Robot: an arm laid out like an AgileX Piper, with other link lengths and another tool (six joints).
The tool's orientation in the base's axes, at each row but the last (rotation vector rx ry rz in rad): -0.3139 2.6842 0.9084; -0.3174 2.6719 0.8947; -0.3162 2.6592 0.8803; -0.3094 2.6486 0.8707; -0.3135 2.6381 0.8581; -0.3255 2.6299 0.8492; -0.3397 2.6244 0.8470; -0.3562 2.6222 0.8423; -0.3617 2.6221 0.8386; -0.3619 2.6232 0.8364
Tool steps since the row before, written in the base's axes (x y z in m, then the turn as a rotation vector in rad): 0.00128 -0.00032 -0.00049 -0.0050 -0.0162 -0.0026; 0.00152 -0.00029 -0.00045 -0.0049 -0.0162 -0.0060; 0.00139 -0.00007 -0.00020 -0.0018 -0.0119 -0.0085; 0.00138 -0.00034 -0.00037 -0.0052 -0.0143 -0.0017; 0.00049 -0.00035 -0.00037 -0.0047 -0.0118 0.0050; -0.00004 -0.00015 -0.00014 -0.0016 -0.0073 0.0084; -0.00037 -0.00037 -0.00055 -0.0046 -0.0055 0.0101; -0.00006 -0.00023 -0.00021 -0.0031 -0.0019 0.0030; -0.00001 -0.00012 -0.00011 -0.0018 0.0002 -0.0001; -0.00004 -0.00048 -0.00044 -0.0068 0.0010 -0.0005
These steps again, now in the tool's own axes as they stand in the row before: -0.00099 -0.00090 0.00043 0.0074 -0.0126 -0.0091; -0.00122 -0.00093 0.00049 0.0085 -0.0145 -0.0065; -0.00120 -0.00059 0.00043 0.0061 -0.0134 -0.0012; -0.00110 -0.00089 0.00041 0.0069 -0.0106 -0.0087; -0.00027 -0.00062 0.00020 0.0035 -0.0053 -0.0121; 0.00011 -0.00018 0.00001 -0.0011 -0.0009 -0.0111; 0.00060 -0.00045 0.00010 0.0007 0.0024 -0.0121; 0.00017 -0.00027 0.00001 0.0018 0.0011 -0.0042; 0.00007 -0.00015 0.00001 0.0016 0.0007 -0.0003; 0.00028 -0.00059 0.00004 0.0062 0.0029 -0.0008
